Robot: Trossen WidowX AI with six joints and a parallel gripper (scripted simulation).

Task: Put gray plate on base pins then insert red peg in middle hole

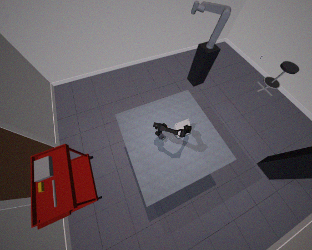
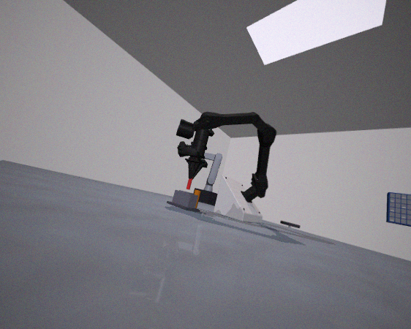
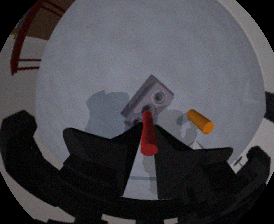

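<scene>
My gripper tip is right at the red peg. Also, from my gripper tip: dark flat base (10 cm below); then orange pin (12 cm behind, 5 cm to the right, 7 cm below); then gray plate (7 cm below).
</scene>
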